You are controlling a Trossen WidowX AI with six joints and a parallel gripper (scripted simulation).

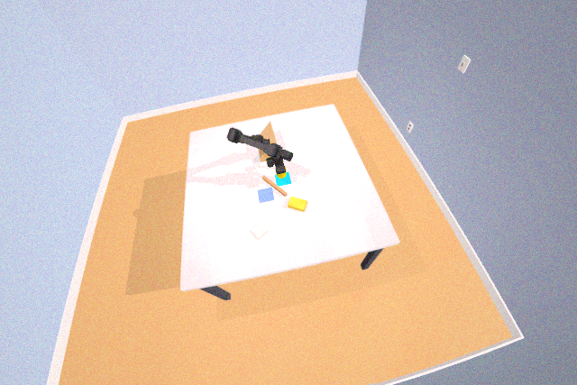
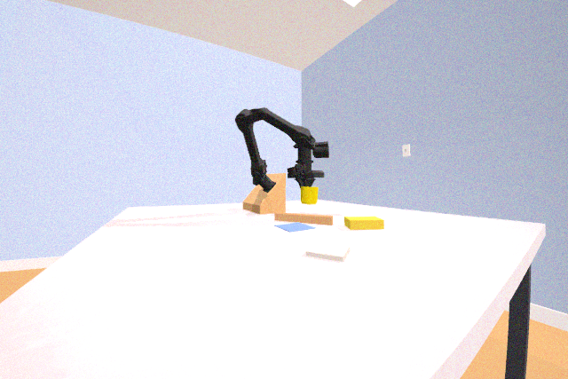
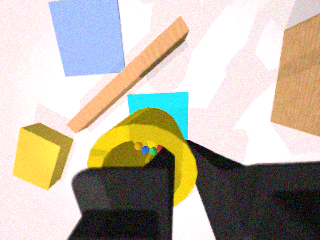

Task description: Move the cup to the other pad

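Right now my gripper tip is 8 cm short of the wooden bar, 6 cm to the left of it and 9 cm above it. Round my gripper tip: yellow cup (2 cm ahead); blue pad (13 cm ahead, 12 cm to the right, 10 cm below).
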